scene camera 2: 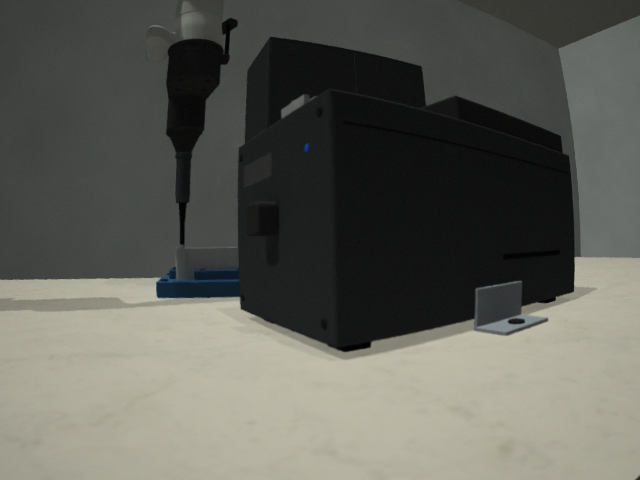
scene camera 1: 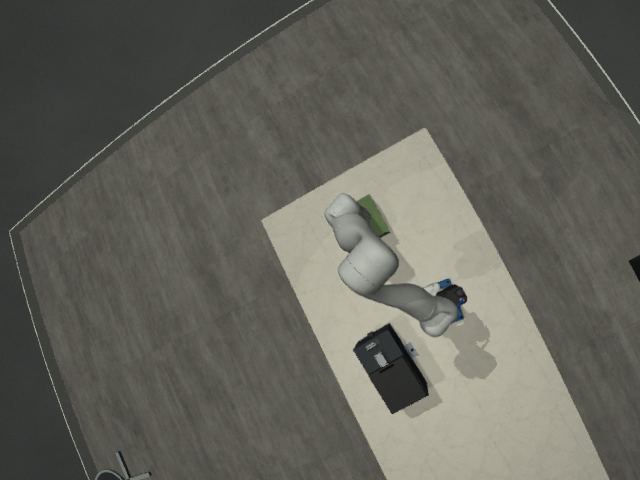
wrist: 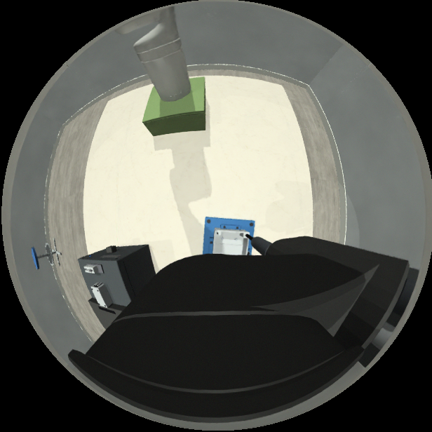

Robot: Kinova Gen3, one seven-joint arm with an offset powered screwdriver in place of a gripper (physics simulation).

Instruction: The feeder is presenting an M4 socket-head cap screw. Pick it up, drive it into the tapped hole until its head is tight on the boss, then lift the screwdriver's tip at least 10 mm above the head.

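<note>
My screwdriver (scene camera 2: 181, 243) (wrist: 247, 235) points straight down, its thin black bit over the corner boss (scene camera 2: 184, 264) of the white housing (scene camera 2: 212, 256) (wrist: 229, 244) (scene camera 1: 430, 288). A tiny light piece shows between the bit's tip and the boss top in the second scene view; it looks like the screw's head, very low on the boss. Whether it touches the boss is too small to tell. The housing sits in a blue fixture (scene camera 1: 445, 283) (scene camera 2: 199, 288) (wrist: 207, 237). The tool hides the hole in the wrist view. The black feeder (scene camera 1: 398, 384) (scene camera 2: 449, 222) (wrist: 136, 270) stands apart from the fixture.
A small grey bracket (scene camera 1: 412, 350) (scene camera 2: 497, 304) stands beside the feeder. A green block (scene camera 1: 376, 219) (wrist: 175, 122) is by the arm's base. The pale table top (scene camera 1: 516, 392) (scene camera 2: 258, 413) (wrist: 250, 165) carries them. The feeder's tall body is an obstacle near the arm.
</note>
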